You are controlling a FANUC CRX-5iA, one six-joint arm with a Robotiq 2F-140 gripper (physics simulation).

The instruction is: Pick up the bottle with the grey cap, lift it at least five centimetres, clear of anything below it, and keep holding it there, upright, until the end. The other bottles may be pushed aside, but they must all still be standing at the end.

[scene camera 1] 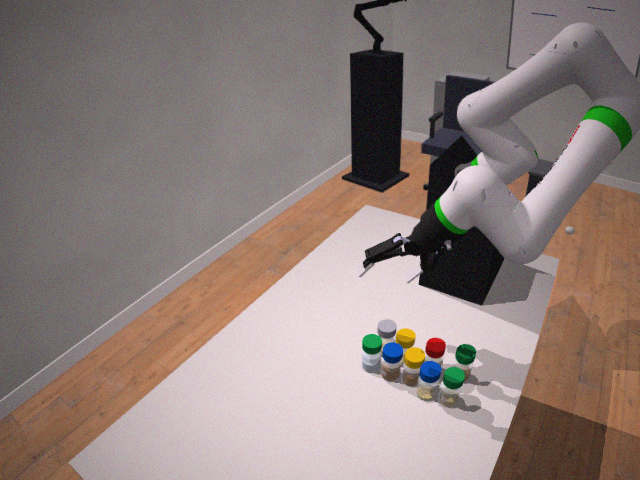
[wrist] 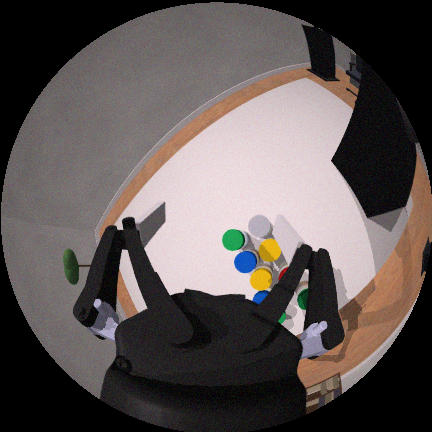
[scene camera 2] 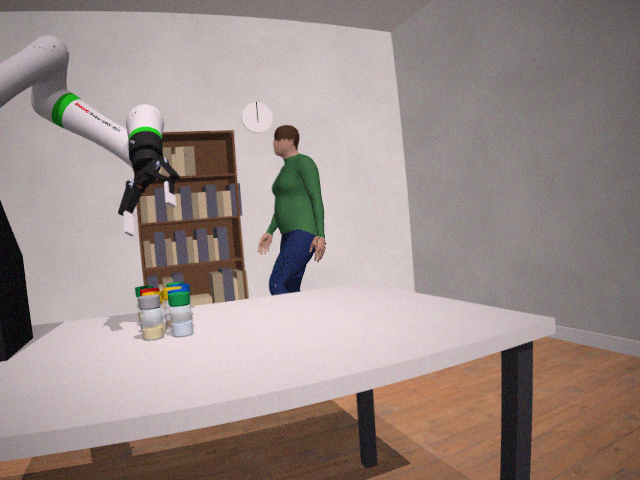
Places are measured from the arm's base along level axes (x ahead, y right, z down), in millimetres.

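Pixels of known places: gripper, fingertip midpoint: (scene camera 1: 383,275) (wrist: 219,217) (scene camera 2: 149,219).
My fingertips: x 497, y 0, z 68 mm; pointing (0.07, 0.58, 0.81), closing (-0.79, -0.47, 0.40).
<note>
Ahead of a thing's pixels: the offset from my fingertips to its middle. Level surfaces: height alone.
The bottle with the grey cap @[dx -22, dy -9, dz +238 mm] (scene camera 1: 386,328) (scene camera 2: 149,301) (wrist: 260,226) stands upright on the table at the corner of the bottle group, beside a green-capped bottle @[dx +52, dy -12, dz +238 mm] (scene camera 1: 371,344) (scene camera 2: 179,298) (wrist: 233,240) and a yellow-capped bottle @[dx -23, dy -72, dz +238 mm] (scene camera 1: 405,337) (wrist: 270,249). In scene camera 1 its body is mostly hidden behind its neighbours. My gripper (scene camera 1: 390,273) (scene camera 2: 149,210) (wrist: 219,217) is wide open and empty, tilted, well above the table and the bottles. In the wrist view the grey cap lies left of the right-hand fingertip, between the two fingers' lines.
Other standing bottles are close by: blue-capped @[dx +45, dy -75, dz +238 mm] (scene camera 1: 392,353) (wrist: 245,262), yellow-capped @[dx +24, dy -132, dz +238 mm] (scene camera 1: 414,357) (wrist: 261,279), red-capped @[dx -41, dy -158, dz +238 mm] (scene camera 1: 435,347), another blue-capped @[dx +41, dy -192, dz +238 mm] (scene camera 1: 430,372), and green-capped ones @[dx -70, dy -238, dz +238 mm] (scene camera 1: 465,353) @[dx +23, dy -252, dz +238 mm] (scene camera 1: 453,377). The black robot pedestal (scene camera 1: 457,268) (scene camera 2: 12,289) (wrist: 377,150) stands behind them on the white table @[dz +291 mm] (scene camera 1: 258,392) (scene camera 2: 336,351) (wrist: 215,175).
</note>
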